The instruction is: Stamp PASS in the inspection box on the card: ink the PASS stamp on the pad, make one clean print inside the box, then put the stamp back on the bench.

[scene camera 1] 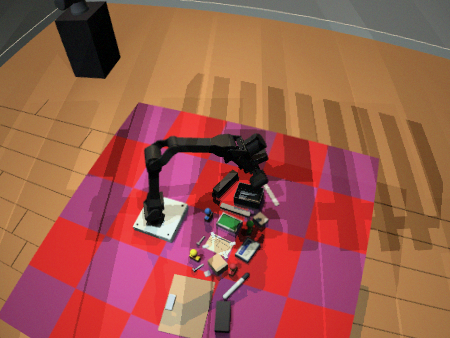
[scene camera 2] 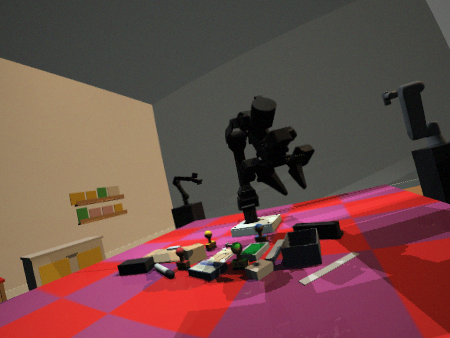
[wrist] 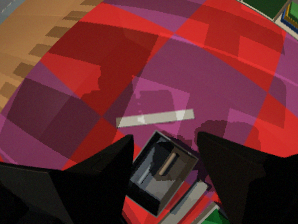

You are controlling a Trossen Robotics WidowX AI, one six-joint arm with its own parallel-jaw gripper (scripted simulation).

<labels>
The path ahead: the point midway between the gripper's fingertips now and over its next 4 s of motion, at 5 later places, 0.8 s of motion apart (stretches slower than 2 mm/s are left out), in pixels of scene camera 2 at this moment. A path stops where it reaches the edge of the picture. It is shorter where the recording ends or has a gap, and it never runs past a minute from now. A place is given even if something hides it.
My gripper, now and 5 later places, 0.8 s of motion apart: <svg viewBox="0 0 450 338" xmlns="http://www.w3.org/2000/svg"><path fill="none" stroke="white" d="M296 191L233 232L236 247L239 259L238 256L237 252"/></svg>
</labels>
